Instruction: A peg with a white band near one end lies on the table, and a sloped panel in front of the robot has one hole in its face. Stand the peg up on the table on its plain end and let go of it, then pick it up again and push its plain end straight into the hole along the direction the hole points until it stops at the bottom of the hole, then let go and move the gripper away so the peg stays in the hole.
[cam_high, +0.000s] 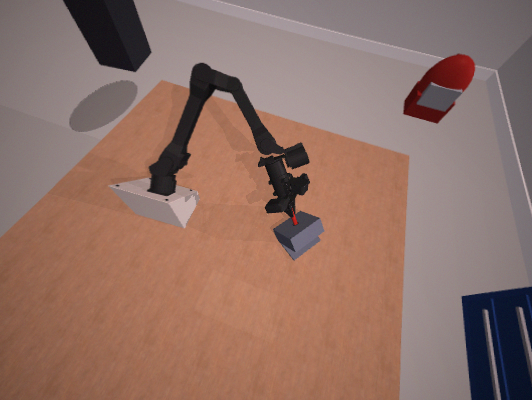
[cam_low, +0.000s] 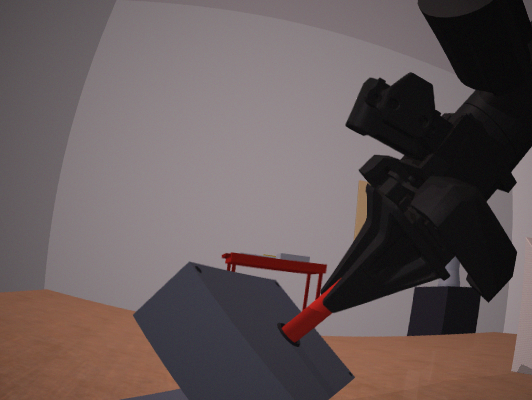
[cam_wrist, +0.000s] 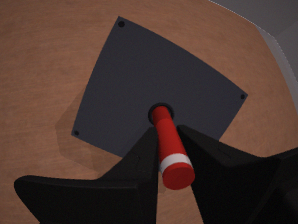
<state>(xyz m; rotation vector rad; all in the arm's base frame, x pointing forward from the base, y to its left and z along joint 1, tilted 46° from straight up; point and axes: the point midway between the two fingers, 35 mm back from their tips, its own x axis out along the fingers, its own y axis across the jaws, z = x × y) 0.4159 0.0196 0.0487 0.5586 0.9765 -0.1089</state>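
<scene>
Now: gripper tip 30 mm short of the grey sloped panel, 30 mm to the left of it and 40 mm above it. The rest, counted from my gripper tip: red peg (10 mm behind, 10 mm to the left, 10 mm above).
</scene>
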